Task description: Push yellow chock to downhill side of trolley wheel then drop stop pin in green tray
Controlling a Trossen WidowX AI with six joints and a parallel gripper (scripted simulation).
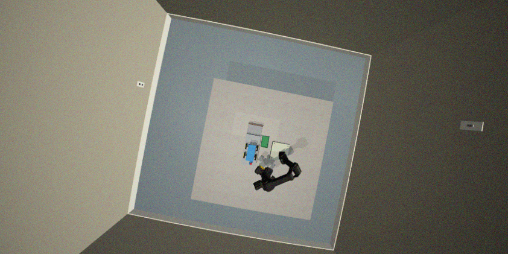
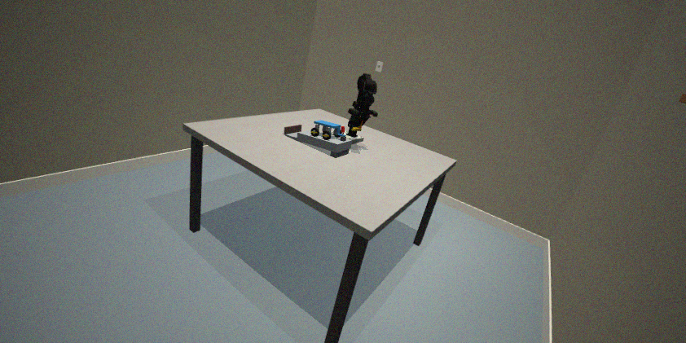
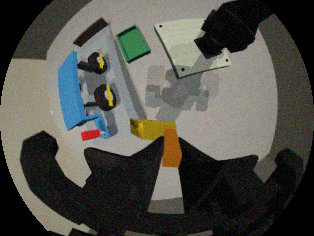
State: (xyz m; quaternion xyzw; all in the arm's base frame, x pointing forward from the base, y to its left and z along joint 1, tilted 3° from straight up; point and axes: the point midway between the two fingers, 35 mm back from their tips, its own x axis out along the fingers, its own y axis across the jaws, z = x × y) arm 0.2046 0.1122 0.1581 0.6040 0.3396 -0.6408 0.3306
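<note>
Now: the yellow chock 20 mm ahead of my gripper tip, 10 mm to the right of it and 10 mm below it. Round my gripper tip: blue trolley 160 mm to the right, 130 mm ahead, 50 mm below; red-headed stop pin 130 mm ahead, 50 mm to the right, 40 mm below; grey ramp 160 mm to the right, 130 mm ahead, 120 mm below.
</note>
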